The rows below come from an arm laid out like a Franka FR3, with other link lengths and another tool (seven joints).
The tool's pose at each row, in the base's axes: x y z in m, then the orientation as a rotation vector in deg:
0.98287 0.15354 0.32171 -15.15 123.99 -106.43
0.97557 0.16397 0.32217 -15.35 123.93 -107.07
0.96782 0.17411 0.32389 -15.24 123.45 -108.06
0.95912 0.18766 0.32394 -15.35 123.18 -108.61
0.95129 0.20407 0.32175 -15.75 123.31 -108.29
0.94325 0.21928 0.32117 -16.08 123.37 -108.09
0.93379 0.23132 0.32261 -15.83 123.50 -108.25
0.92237 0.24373 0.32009 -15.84 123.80 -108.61
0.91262 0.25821 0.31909 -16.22 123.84 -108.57
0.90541 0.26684 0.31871 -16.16 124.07 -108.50
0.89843 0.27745 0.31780 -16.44 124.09 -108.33
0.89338 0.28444 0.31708 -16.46 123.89 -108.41
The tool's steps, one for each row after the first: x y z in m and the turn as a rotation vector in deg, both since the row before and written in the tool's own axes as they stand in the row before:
0.00358 0.00090 -0.01219 0.31 0.21 -0.40
0.00403 -0.00045 -0.01222 0.71 0.26 -0.23
0.00406 0.00151 -0.01551 0.38 0.08 -0.22
0.00254 0.00404 -0.01768 -0.25 -0.24 -0.12
0.00291 0.00236 -0.01680 -0.15 -0.19 -0.11
0.00505 -0.00006 -0.01453 0.03 0.26 0.02
0.00714 0.00385 -0.01500 0.01 0.36 -0.29
0.00490 0.00270 -0.01657 -0.07 -0.14 -0.21
0.00420 0.00139 -0.01034 -0.14 0.12 -0.02
0.00343 0.00222 -0.01206 -0.11 -0.18 -0.09
0.00267 0.00159 -0.00808 0.14 -0.09 0.03

